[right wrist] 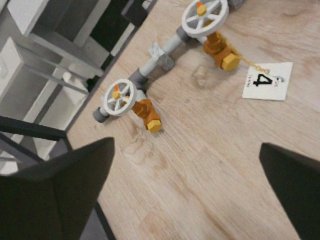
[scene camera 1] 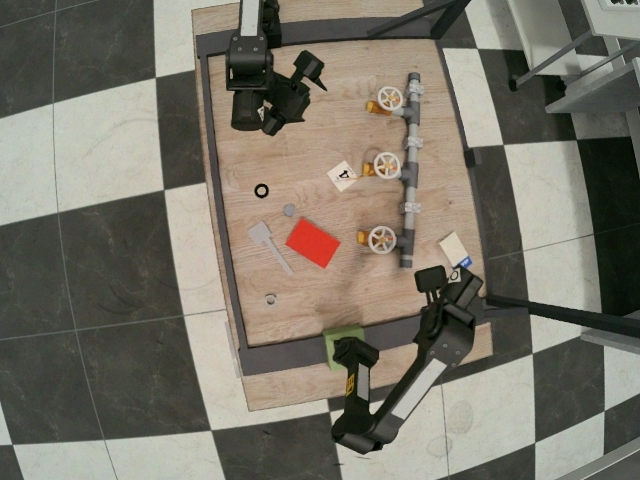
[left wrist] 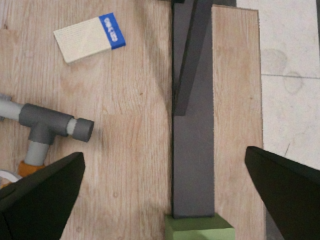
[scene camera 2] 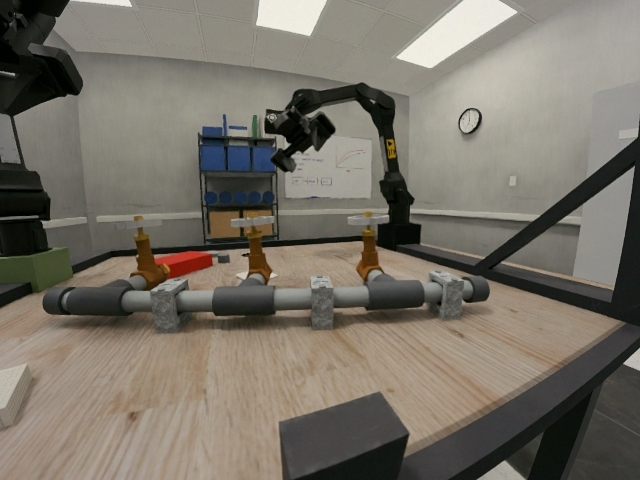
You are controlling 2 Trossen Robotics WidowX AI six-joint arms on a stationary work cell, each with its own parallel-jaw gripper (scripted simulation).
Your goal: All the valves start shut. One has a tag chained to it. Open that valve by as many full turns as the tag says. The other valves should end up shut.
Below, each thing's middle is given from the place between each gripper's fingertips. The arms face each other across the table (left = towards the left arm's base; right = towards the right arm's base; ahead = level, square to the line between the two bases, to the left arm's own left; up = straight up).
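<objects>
From what I see, my left gripper is 300 mm above the white tag [right wrist: 259, 85], 350 mm to the left of it and 70 mm short of it. The red block [scene camera 1: 309, 241] is 290 mm below my left hand, 190 mm ahead of it and 200 mm to the right of it. There's a cream-and-blue box [left wrist: 84, 40] as well, and that's 300 mm below my left hand, 70 mm to the right of it and 210 mm behind it.
My right hand [scene camera 1: 315, 105] is 27 cm above the white tag, 8 cm past it and 14 cm to the right of it. Measured from that same right hand, the red block is 26 cm below, 3 cm ahead and 30 cm to the left, and the cream-and-blue box is 26 cm below, 36 cm behind and 43 cm to the left.
</objects>
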